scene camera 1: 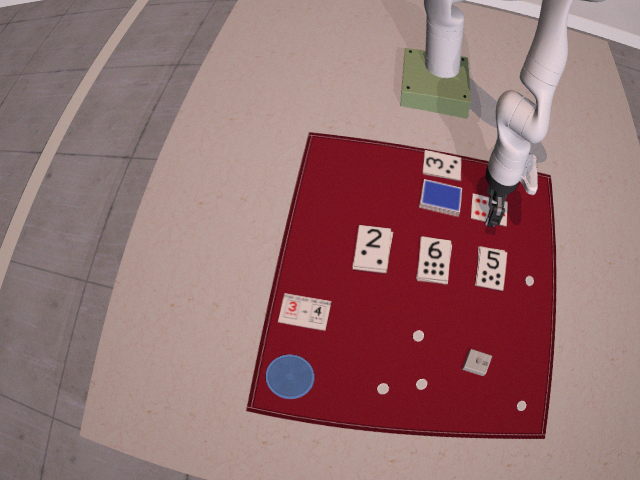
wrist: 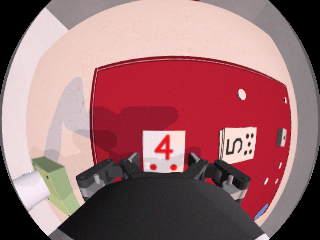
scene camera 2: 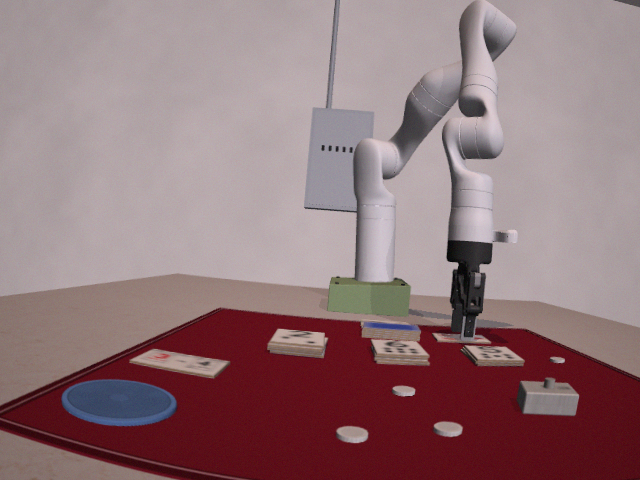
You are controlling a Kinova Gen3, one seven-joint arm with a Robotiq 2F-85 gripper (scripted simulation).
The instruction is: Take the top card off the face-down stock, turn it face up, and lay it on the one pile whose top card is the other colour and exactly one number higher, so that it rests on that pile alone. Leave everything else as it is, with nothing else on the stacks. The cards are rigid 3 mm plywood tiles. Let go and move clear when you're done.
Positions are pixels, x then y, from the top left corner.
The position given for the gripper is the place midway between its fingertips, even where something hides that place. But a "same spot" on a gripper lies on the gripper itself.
Scene:
gripper: scene camera 1; wrist 163,159; scene camera 2
same spot on gripper: (scene camera 2: 467,329) = (scene camera 1: 489,224)

